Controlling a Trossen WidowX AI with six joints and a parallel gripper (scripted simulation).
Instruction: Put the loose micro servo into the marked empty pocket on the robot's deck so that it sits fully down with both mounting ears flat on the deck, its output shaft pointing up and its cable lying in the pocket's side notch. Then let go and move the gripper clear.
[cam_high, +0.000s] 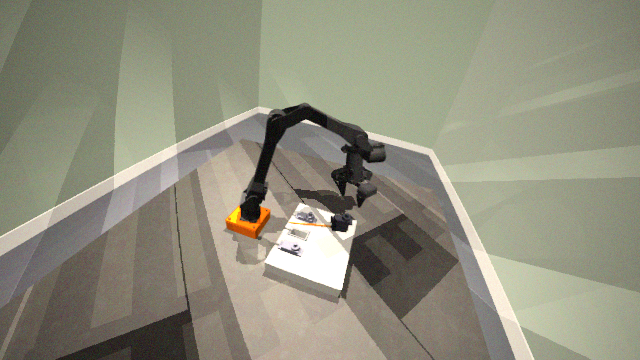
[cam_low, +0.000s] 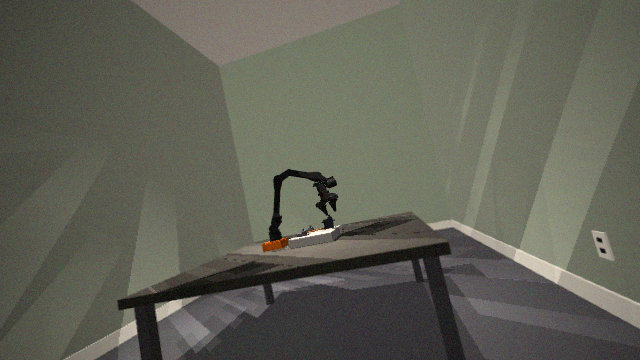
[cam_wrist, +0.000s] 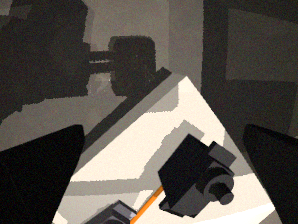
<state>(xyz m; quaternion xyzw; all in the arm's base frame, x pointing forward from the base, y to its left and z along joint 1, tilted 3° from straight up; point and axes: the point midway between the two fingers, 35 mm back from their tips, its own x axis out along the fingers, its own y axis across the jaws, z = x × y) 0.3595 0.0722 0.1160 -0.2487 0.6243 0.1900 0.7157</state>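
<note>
The deck is 70 mm behind my gripper tip, 150 mm to the right of it and 100 mm below it.
</note>
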